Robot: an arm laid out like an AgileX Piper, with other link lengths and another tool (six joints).
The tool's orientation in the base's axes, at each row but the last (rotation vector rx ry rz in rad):
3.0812, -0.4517, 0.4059
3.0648, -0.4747, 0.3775
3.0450, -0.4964, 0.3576
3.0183, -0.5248, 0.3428
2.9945, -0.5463, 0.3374
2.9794, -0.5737, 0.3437
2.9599, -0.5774, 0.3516
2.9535, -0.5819, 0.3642
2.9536, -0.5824, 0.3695
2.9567, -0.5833, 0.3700
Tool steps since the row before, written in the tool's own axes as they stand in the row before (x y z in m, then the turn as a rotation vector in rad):
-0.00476, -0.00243, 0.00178, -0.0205, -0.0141, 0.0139
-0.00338, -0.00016, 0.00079, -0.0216, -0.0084, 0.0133
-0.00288, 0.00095, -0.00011, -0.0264, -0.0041, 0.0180
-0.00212, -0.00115, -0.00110, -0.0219, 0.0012, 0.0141
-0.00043, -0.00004, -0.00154, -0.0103, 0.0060, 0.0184
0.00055, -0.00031, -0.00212, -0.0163, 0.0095, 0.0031
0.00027, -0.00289, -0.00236, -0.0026, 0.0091, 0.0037
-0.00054, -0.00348, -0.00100, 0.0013, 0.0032, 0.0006
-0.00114, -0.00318, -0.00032, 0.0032, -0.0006, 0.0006
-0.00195, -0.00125, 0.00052, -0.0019, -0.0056, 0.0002
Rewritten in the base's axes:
-0.00327, 0.00360, -0.00284, -0.0115, 0.0188, -0.0181
-0.00289, 0.00111, -0.00157, -0.0143, 0.0137, -0.0179
-0.00298, 0.00000, -0.00056, -0.0191, 0.0108, -0.0236
-0.00178, 0.00188, 0.00057, -0.0176, 0.0047, -0.0187
-0.00069, 0.00036, 0.00140, -0.0078, -0.0042, -0.0200
0.00018, 0.00036, 0.00217, -0.0177, -0.0034, -0.0064
0.00086, 0.00291, 0.00218, -0.0051, -0.0080, -0.0037
0.00065, 0.00355, 0.00062, 0.0001, -0.0035, -0.0001
0.00014, 0.00339, -0.00017, 0.0032, -0.0007, 0.0002
-0.00115, 0.00178, -0.00107, 0.0005, 0.0058, -0.0010

